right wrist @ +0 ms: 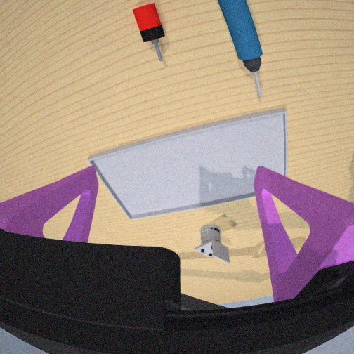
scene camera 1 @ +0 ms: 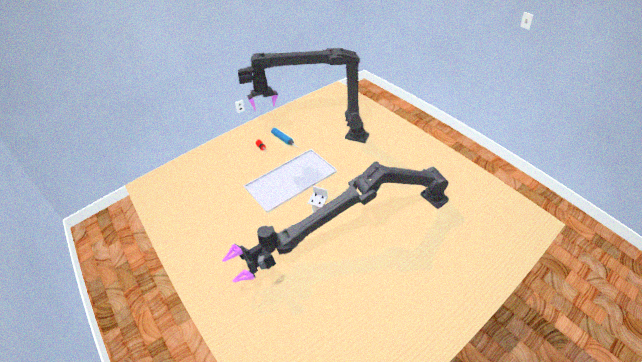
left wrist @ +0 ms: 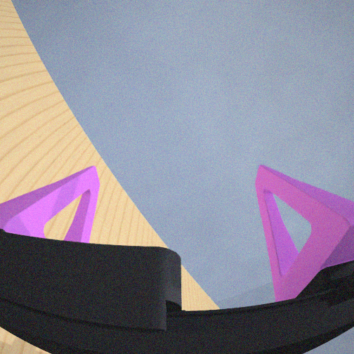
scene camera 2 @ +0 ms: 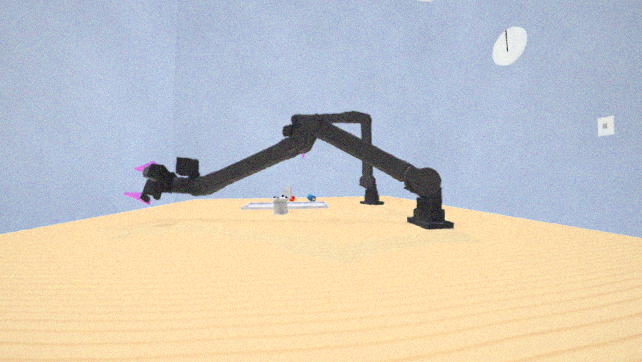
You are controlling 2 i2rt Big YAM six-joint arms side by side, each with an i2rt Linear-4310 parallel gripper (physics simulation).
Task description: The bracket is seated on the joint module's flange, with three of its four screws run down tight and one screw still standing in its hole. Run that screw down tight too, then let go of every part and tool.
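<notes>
The white bracket sits on the small grey-white joint module, upright on the table. Dark screw heads show on the bracket; which one stands proud is too small to tell. A blue screwdriver and a shorter red driver lie on the table behind the tray. My right gripper is open and empty, high above the table's back edge. My left gripper is open and empty, raised far from the module.
A shallow pale tray lies between the drivers and the module. In scene camera 1 the left arm stretches past the module on its near side. In the left wrist view the table edge and blue wall show.
</notes>
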